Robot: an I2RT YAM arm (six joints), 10 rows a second.
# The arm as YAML. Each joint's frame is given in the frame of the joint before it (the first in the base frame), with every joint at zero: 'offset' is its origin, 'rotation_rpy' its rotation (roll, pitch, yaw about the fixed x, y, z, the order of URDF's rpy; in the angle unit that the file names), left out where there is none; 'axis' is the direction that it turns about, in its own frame. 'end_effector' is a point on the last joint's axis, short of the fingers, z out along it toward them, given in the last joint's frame.
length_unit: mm
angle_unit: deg
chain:
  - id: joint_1
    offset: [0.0, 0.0, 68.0]
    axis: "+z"
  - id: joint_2
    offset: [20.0, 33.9, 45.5]
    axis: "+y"
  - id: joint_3
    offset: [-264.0, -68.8, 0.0]
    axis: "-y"
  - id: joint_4
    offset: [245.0, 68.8, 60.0]
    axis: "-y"
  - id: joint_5
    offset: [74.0, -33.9, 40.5]
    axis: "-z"
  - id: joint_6
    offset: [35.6, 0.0, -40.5]
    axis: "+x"
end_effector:
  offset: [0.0, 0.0, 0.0]
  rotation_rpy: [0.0, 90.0, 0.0]
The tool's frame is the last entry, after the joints.
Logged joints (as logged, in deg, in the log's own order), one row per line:
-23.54, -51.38, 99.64, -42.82, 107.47, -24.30
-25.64, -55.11, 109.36, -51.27, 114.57, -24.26
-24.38, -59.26, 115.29, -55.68, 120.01, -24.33
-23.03, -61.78, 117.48, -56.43, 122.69, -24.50
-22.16, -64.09, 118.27, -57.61, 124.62, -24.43
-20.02, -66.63, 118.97, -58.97, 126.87, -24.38
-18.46, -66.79, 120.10, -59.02, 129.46, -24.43
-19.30, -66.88, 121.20, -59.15, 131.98, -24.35
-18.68, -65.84, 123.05, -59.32, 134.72, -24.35
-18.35, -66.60, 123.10, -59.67, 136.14, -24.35
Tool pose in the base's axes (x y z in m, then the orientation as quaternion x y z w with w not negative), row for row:
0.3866, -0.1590, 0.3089, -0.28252, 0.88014, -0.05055, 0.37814
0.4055, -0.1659, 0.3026, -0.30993, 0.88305, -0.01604, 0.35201
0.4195, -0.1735, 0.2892, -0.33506, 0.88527, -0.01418, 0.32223
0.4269, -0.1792, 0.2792, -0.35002, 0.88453, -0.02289, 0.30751
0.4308, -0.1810, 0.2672, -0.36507, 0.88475, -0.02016, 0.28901
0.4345, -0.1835, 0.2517, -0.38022, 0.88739, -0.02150, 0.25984
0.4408, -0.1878, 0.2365, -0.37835, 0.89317, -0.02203, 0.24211
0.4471, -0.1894, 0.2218, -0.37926, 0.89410, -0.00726, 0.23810
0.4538, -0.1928, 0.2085, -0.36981, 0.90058, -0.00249, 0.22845
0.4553, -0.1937, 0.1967, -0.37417, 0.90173, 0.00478, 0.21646
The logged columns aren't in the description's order. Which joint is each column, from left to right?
Columns, left to right: joint_5, joint_6, joint_3, joint_4, joint_2, joint_1.
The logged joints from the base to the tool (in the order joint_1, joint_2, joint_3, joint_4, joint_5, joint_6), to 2 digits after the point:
-24.30, 107.47, 99.64, -42.82, -23.54, -51.38
-24.26, 114.57, 109.36, -51.27, -25.64, -55.11
-24.33, 120.01, 115.29, -55.68, -24.38, -59.26
-24.50, 122.69, 117.48, -56.43, -23.03, -61.78
-24.43, 124.62, 118.27, -57.61, -22.16, -64.09
-24.38, 126.87, 118.97, -58.97, -20.02, -66.63
-24.43, 129.46, 120.10, -59.02, -18.46, -66.79
-24.35, 131.98, 121.20, -59.15, -19.30, -66.88
-24.35, 134.72, 123.05, -59.32, -18.68, -65.84
-24.35, 136.14, 123.10, -59.67, -18.35, -66.60

